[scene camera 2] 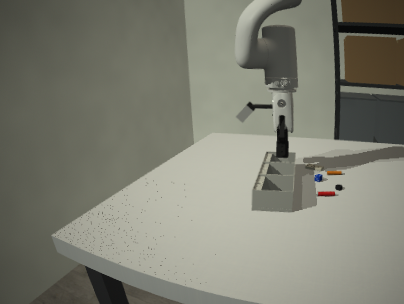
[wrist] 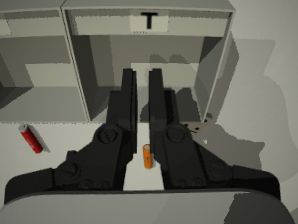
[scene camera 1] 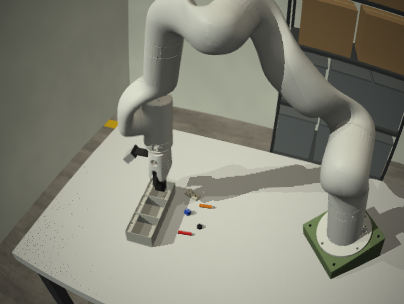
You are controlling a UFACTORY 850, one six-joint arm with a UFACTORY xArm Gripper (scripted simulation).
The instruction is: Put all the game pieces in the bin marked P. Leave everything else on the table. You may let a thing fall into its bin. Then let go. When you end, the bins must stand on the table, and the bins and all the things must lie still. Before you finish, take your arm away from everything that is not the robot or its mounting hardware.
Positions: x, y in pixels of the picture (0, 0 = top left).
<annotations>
my gripper: scene camera 2; wrist; scene camera 1 160, 189
grey bin: scene camera 2; wrist 100, 46; scene camera 1
same spot on my gripper: (wrist: 100, 164) = (scene camera 2: 277, 136)
same spot on grey bin: (scene camera 2: 281, 200) = (scene camera 1: 144, 240)
</annotations>
